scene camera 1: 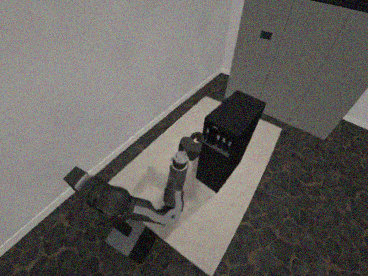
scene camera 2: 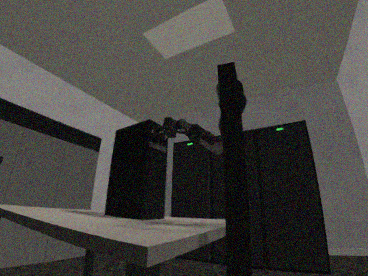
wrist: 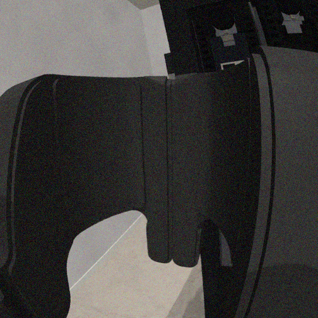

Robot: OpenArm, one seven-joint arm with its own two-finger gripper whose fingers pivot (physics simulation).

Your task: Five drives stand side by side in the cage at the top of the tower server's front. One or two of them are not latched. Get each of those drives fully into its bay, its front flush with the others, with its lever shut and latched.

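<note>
The black tower server (scene camera 1: 236, 112) (scene camera 2: 134, 175) stands upright, its drive cage at the top of the front. Small pale marks of several drives show in scene camera 1. In the wrist view, one drive (wrist: 229, 48) with a dark blue front and silver catch shows at the top, partly hidden by the gripper; a second drive's silver catch (wrist: 293, 23) shows to its right. Whether their levers are latched or their fronts flush is unclear. My gripper (scene camera 1: 199, 137) (wrist: 181, 172) is shut and empty, close in front of the cage's left end. The other drives are hidden or too dark to judge.
The server stands on a pale table (scene camera 1: 250, 175) (scene camera 2: 100, 225). The arm reaches over the table from its base column (scene camera 2: 237, 200). A plain wall is left of the table in scene camera 1. Dark cabinets (scene camera 2: 287, 200) with green lights stand behind in scene camera 2.
</note>
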